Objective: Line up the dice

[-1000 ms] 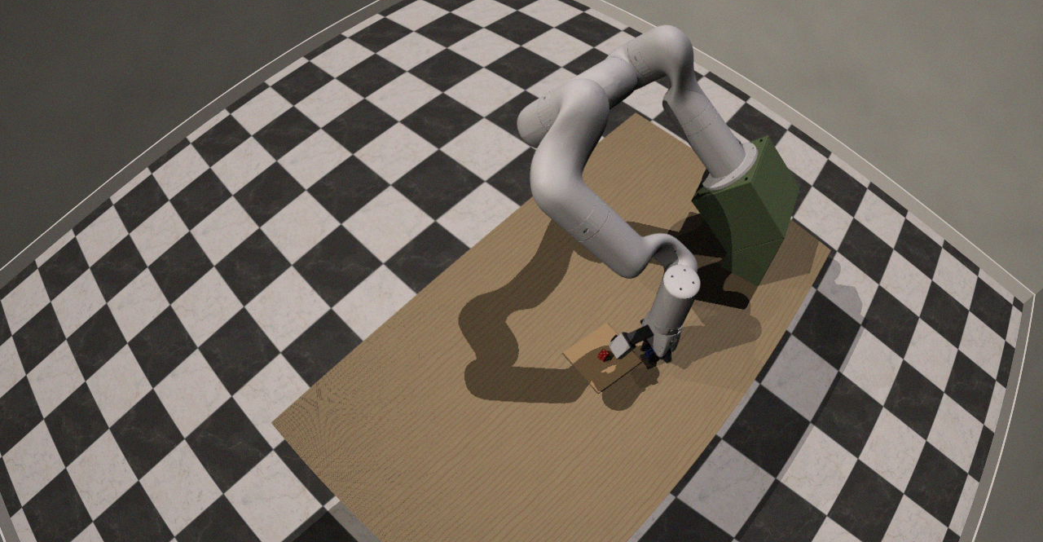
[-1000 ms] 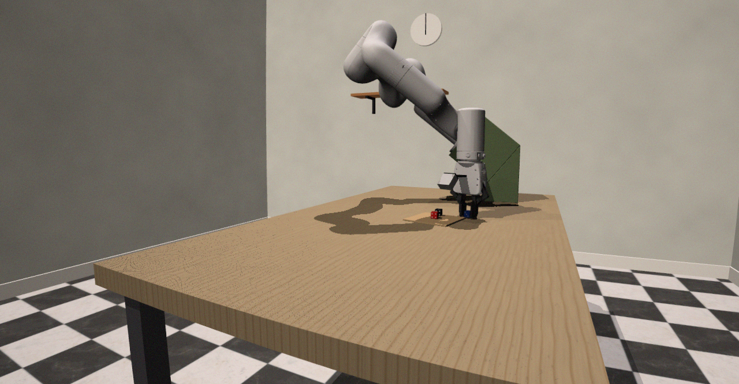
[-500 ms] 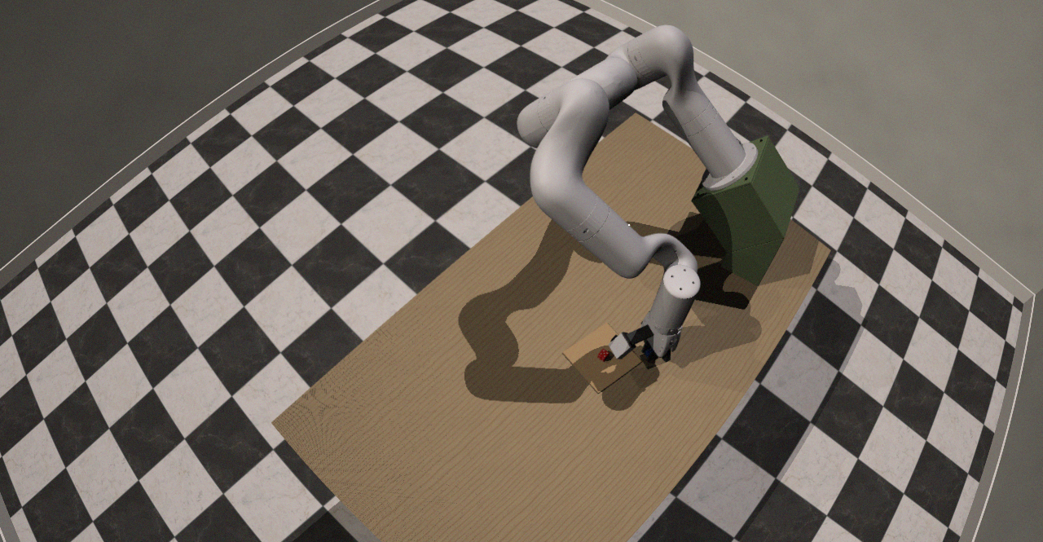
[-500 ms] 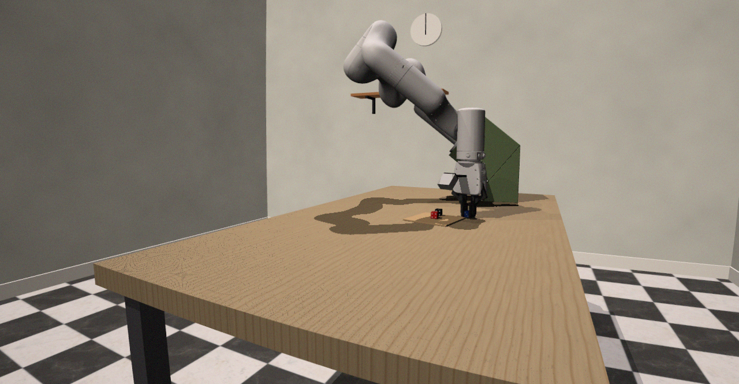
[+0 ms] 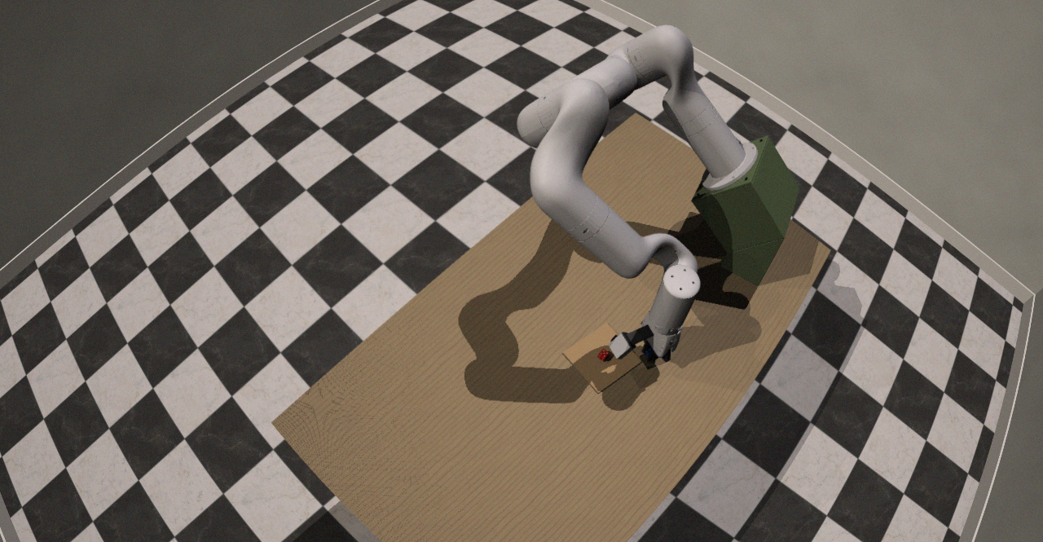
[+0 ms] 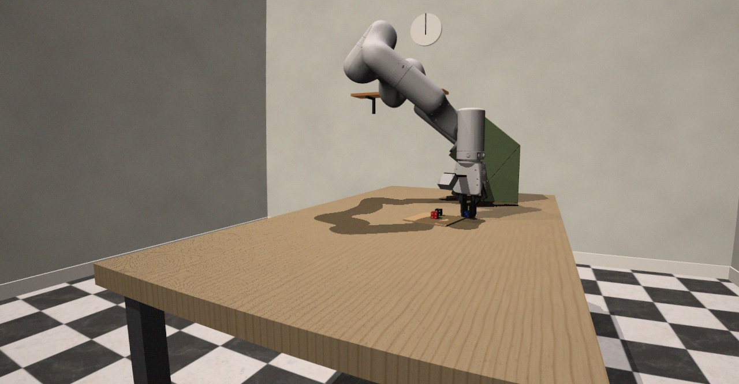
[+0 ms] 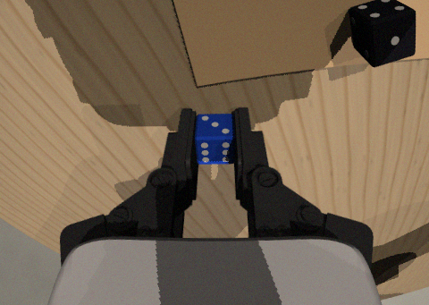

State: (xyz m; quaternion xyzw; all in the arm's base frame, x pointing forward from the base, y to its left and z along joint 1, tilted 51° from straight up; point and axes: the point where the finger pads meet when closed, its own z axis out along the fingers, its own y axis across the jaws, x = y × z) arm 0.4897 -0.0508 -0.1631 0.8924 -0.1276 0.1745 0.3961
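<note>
Now: the red die 9 cm to the right of my hand, 8 cm ahead of it and 1 cm below it. The rest, counted from my hand: tan mat: 9 cm to the right, 8 cm ahead, 2 cm below; black die: 9 cm to the right, 3 cm ahead, 1 cm below; blue die: 1 cm below.
</note>
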